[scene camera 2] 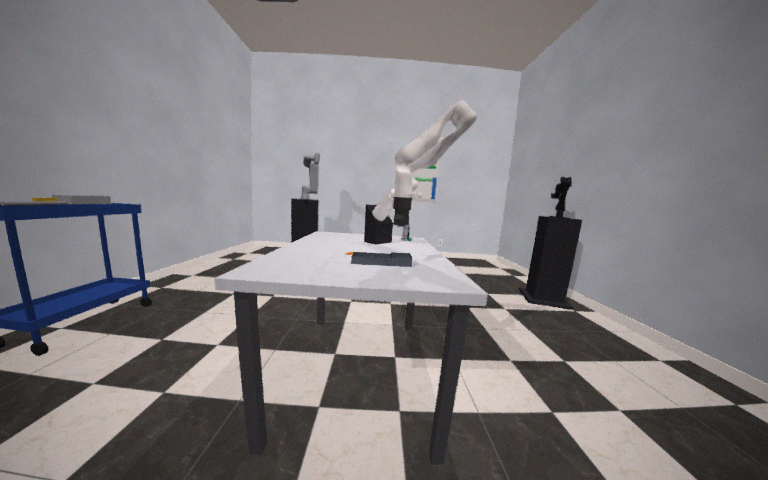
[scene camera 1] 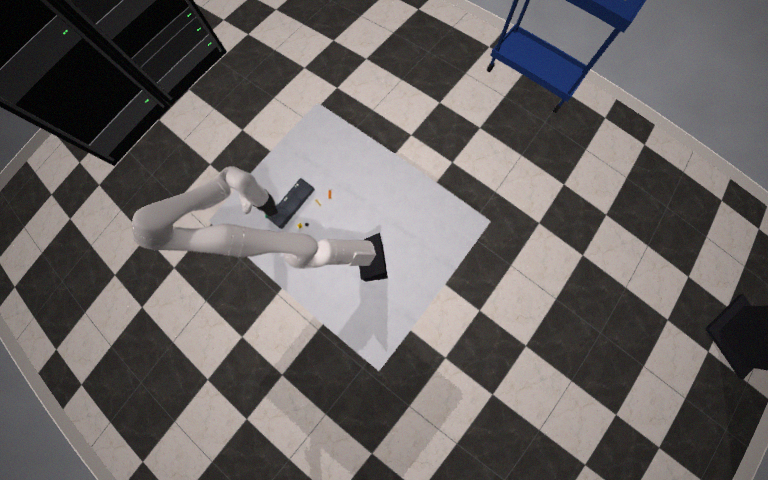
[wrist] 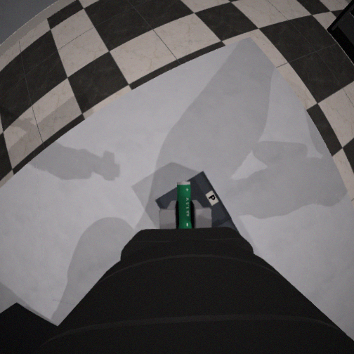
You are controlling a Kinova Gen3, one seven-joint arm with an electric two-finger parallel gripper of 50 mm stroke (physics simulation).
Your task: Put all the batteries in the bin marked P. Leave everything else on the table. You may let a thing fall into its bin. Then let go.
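Seen in the pictures: gripper, fingertip midpoint: (scene camera 2: 405, 240) (scene camera 1: 271, 214); arm's base at its link origin: (scene camera 2: 378, 215) (scene camera 1: 367, 252).
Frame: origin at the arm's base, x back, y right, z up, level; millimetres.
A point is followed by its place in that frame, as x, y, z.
Note:
My gripper (scene camera 2: 406, 233) {-395, -274, -73} (wrist: 184, 209) is shut on a green battery (scene camera 1: 266, 215) {-398, -294, -60} (scene camera 2: 408, 238) {-402, -288, -62} (wrist: 184, 200) marked "AA 1.5V", which sticks out beyond the fingertips. It holds the battery above the table. In the wrist view the battery overlaps the end compartment of the dark bin row, the bin marked P (wrist: 202, 182), with its white label to the right of the battery; part of this bin is hidden by the gripper. The whole dark bin row (scene camera 1: 296, 199) {-444, -154, -169} (scene camera 2: 380, 259) {-477, -194, -151} shows in the scene views. In scene camera 1 the gripper is at the row's lower-left end, its fingers mostly hidden.
An orange piece (scene camera 1: 329, 194) {-374, -5, -166} (scene camera 2: 349, 253) {-382, -2, -170} and a thin yellow-orange piece (scene camera 1: 317, 202) {-371, -74, -167} lie right of the bin row. A small yellow thing (scene camera 1: 300, 225) {-313, -198, -160} and a small black thing (scene camera 1: 306, 224) {-305, -173, -168} lie near its lower end. The arm's black base (scene camera 1: 373, 272) {83, -23, 14} stands on the table (scene camera 1: 419, 209) {-77, 316, -176}.

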